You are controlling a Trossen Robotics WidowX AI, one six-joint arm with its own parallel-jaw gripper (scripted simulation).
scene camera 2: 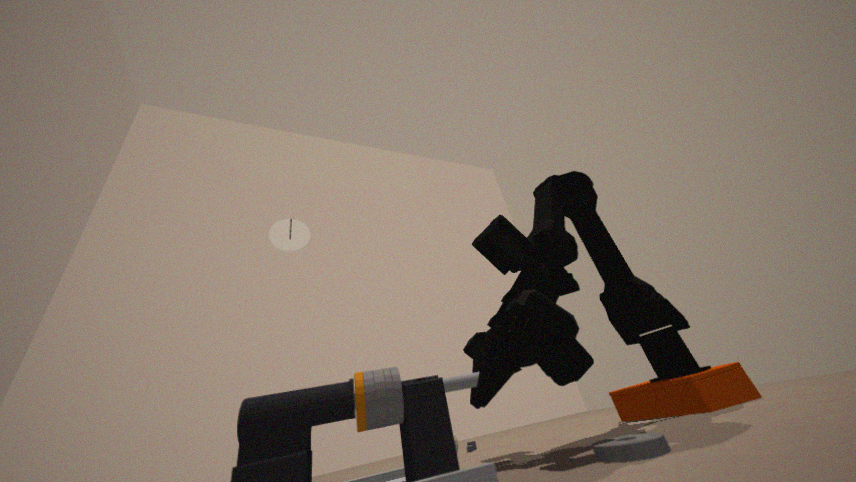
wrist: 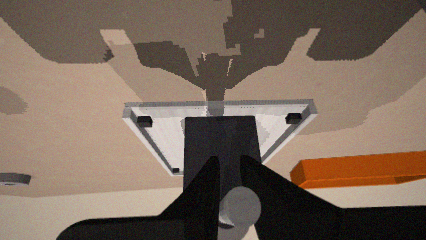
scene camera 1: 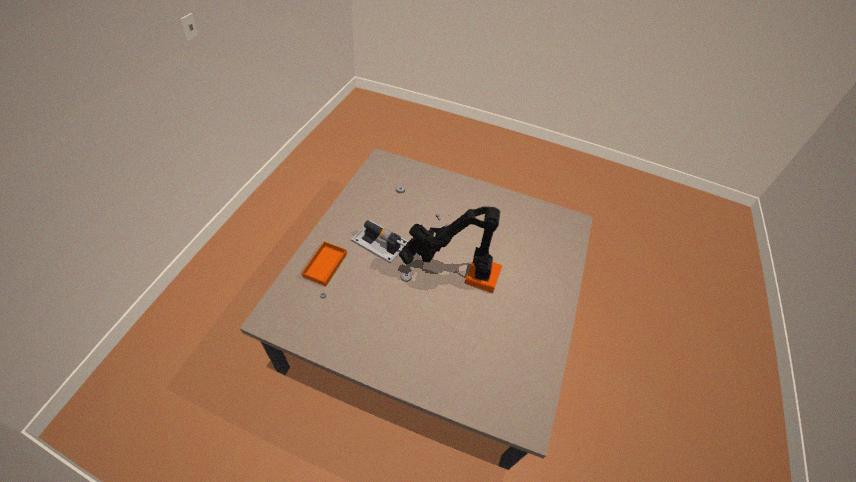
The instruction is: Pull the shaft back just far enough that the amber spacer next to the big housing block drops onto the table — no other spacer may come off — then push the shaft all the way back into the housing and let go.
In view: the gripper (scene camera 2: 476, 405), a grey shaft (wrist: 241, 206), a dark housing block (scene camera 2: 274, 430) and an orange tray (scene camera 1: 323, 265).
The gripper shows as well in the wrist view (wrist: 228, 162). The dark housing block is seen too in scene camera 1 (scene camera 1: 368, 237).
